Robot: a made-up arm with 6 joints.
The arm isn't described. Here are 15 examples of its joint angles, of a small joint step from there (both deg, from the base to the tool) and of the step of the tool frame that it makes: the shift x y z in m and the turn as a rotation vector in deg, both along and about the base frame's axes.
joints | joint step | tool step
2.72 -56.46 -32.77 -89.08 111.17 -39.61 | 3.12 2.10 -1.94 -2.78 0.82 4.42 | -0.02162 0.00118 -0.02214 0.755 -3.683 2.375
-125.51 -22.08 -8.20 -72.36 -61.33 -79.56 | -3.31 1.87 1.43 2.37 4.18 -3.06 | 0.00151 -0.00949 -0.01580 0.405 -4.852 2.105
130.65 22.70 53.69 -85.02 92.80 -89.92 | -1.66 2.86 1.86 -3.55 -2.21 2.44 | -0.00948 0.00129 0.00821 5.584 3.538 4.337
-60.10 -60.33 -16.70 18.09 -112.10 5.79 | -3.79 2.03 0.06 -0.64 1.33 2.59 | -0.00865 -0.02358 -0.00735 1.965 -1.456 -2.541
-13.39 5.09 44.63 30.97 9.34 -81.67 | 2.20 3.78 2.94 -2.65 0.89 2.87 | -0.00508 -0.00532 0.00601 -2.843 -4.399 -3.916
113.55 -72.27 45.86 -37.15 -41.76 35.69 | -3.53 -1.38 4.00 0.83 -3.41 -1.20 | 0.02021 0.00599 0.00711 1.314 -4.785 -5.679
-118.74 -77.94 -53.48 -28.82 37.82 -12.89 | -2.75 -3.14 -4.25 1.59 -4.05 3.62 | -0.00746 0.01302 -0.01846 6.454 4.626 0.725
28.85 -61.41 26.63 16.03 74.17 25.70 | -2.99 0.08 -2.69 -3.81 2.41 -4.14 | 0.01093 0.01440 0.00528 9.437 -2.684 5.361
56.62 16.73 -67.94 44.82 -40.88 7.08 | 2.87 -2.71 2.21 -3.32 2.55 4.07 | 0.00326 -0.00220 0.00515 -3.684 0.305 2.588
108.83 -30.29 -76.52 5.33 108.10 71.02 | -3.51 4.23 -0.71 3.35 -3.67 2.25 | -0.00624 0.00426 0.01426 8.669 -2.364 1.862
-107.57 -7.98 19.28 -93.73 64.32 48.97 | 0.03 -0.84 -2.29 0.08 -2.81 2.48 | -0.00162 0.00784 0.00097 2.739 0.076 -3.774
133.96 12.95 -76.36 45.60 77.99 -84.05 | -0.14 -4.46 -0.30 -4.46 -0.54 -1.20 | -0.00673 0.00069 -0.00069 -2.688 0.872 -1.433
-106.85 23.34 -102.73 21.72 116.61 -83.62 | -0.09 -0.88 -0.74 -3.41 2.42 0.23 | -0.00300 0.01278 -0.00183 -3.969 -1.120 0.014
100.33 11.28 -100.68 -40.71 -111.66 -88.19 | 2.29 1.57 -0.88 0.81 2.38 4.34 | 0.00620 -0.00212 0.00817 0.682 0.062 3.615
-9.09 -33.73 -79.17 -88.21 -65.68 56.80 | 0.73 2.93 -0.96 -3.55 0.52 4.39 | 0.01557 0.00576 -0.00010 4.507 -7.923 1.079
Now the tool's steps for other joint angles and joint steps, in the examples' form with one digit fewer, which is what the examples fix.
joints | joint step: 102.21 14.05 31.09 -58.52 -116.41 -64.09 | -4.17 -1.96 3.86 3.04 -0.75 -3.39
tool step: -0.0060 0.0497 0.0051 5.27 3.82 -8.82
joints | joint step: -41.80 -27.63 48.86 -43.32 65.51 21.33 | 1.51 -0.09 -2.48 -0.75 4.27 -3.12
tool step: 0.0085 0.0067 0.0113 -0.42 -7.48 4.31
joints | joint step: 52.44 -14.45 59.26 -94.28 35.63 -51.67 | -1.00 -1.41 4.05 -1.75 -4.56 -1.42
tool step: 0.0077 -0.0049 0.0058 2.49 -0.74 -6.10
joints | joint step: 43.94 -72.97 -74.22 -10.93 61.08 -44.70 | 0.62 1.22 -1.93 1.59 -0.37 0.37
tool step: -0.0090 -0.0002 -0.0026 -0.34 -1.44 0.98
